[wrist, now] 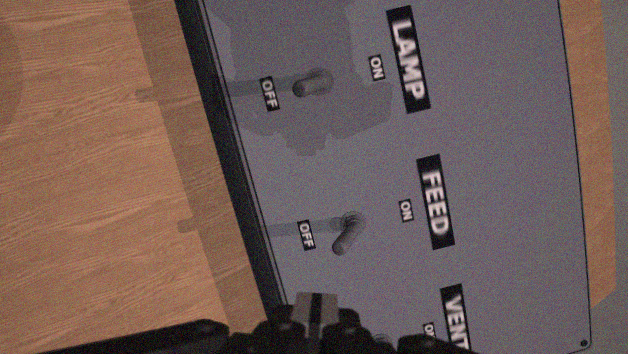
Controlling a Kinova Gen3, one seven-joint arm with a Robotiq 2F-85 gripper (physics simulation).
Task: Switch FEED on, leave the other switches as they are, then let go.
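Places are measured from the arm's base along level axes (x ahead, y left, z up), in centimetres.
Pixels of known places: gripper, between the fingertips: (315, 321).
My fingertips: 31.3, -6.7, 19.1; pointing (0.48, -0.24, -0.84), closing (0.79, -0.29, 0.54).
Note:
Ahead of a thing's pixels: the offset from my fingertips to its top centre, as dx, dy, dz. "*": to the spot under its first point. Level surfaces: height alone.
The FEED switch lever {* +11.2, -4.6, -15.5} (347, 234) stands on the grey panel (510, 150) between its OFF label {* +10.0, -5.1, -20.0} (306, 235) and its ON label {* +17.5, -5.0, -15.8} (406, 210). Its tip points down and to the left in the wrist view, on the OFF side of its base. The FEED nameplate {* +19.7, -5.0, -14.6} (435, 202) is to its right. My gripper (315, 321) is shut and empty at the bottom of the view, below the FEED lever in the picture, with a gap between them. The LAMP lever {+11.7, +6.9, -14.5} (313, 84) leans toward its OFF label (269, 93). The VENT lever is mostly hidden behind my gripper.
The LAMP nameplate {* +19.8, +7.0, -14.6} (408, 59) is at the top and the VENT nameplate {* +19.8, -16.0, -14.5} (455, 315) at the lower right. The panel's dark side edge (227, 145) runs down the left, beside the wooden table {dz -27.7} (95, 200). A screw {+30.4, -23.0, -8.5} (584, 343) marks the lower right corner.

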